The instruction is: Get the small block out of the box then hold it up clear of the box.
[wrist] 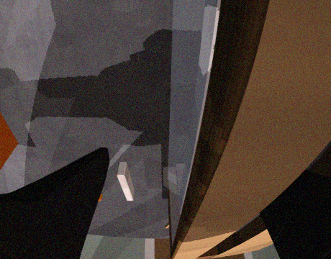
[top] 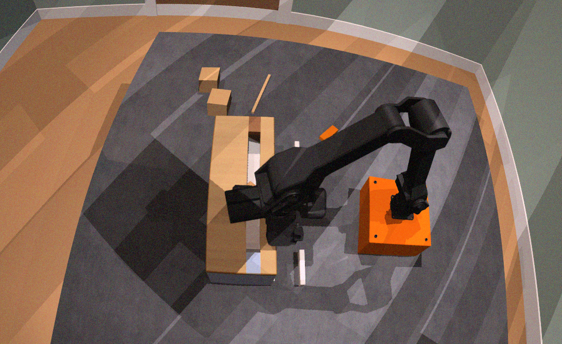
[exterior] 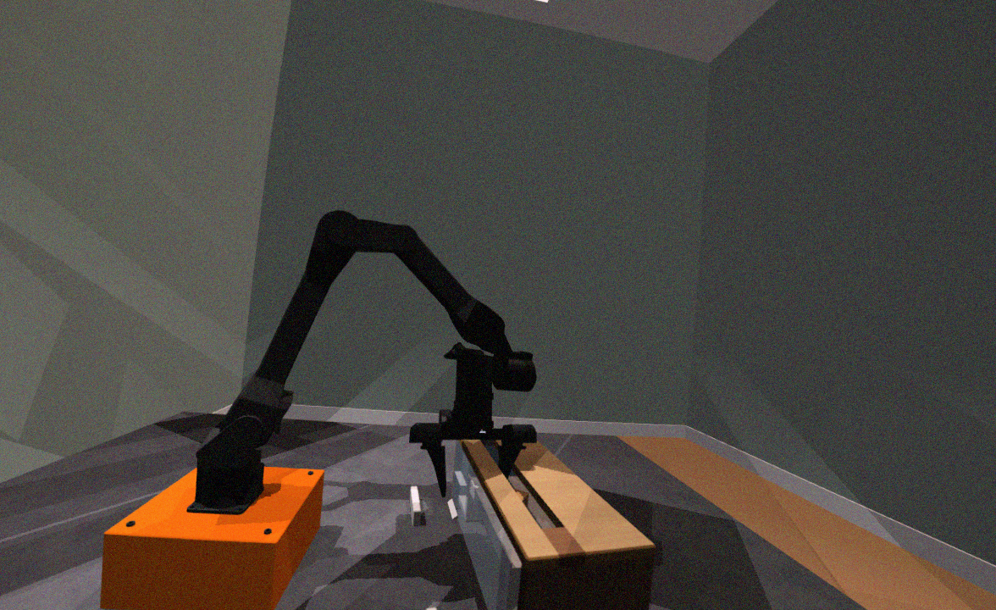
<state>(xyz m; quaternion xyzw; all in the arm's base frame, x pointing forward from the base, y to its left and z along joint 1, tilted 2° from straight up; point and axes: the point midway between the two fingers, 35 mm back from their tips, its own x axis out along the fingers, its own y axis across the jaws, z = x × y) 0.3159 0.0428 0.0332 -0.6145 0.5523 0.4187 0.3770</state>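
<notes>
My gripper tip is 4 cm short of the long tan box, 2 cm to the left of it and 2 cm above it. Also, from my gripper tip: orange piece 28 cm to the right, 13 cm behind, 8 cm below; then thin stick 40 cm to the right, 8 cm below, 7 cm ahead.
</notes>
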